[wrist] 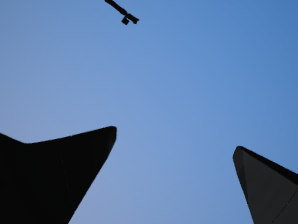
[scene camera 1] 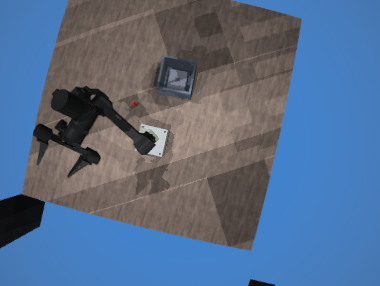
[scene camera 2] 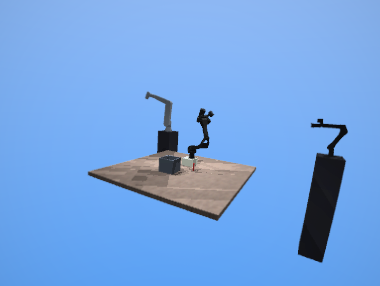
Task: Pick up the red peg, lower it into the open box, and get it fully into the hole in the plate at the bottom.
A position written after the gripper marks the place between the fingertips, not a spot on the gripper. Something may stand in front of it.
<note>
In view: the gripper (scene camera 1: 53, 171).
The gripper also shows in the wrist view (wrist: 176, 143).
</note>
